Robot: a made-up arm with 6 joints.
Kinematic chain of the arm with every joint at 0, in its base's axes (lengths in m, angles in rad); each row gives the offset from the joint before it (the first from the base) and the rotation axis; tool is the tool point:
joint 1: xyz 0 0 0.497 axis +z
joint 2: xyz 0 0 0 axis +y
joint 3: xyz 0 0 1.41 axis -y
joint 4: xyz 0 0 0 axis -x
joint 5: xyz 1.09 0 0 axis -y
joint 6: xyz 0 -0.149 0 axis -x
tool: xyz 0 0 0
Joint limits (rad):
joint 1: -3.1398..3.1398
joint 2: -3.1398..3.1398
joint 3: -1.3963..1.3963
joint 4: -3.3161..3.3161
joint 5: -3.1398..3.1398
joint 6: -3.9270..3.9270
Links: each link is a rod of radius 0.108 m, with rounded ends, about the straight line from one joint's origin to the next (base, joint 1, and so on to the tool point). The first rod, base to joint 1, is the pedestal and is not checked.
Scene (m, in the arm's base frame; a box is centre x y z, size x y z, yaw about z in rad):
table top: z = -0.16
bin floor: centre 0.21 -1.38 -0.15 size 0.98 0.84 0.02 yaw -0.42
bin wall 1: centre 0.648 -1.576 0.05 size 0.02 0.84 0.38 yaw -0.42
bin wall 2: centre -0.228 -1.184 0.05 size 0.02 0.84 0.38 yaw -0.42
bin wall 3: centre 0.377 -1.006 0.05 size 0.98 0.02 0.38 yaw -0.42
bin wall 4: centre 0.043 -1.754 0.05 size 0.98 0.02 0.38 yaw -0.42
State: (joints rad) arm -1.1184 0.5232 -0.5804 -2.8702 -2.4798 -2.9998
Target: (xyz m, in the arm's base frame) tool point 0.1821 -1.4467 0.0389
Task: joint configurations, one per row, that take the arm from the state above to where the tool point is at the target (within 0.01 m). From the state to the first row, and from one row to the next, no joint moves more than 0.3 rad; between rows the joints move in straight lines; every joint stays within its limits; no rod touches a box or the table.
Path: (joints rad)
1: -1.3317 0.8205 -0.4161 -2.8861 -2.4798 -2.9998
2: -1.5450 1.1179 -0.2518 -2.9020 -2.4798 -2.9998

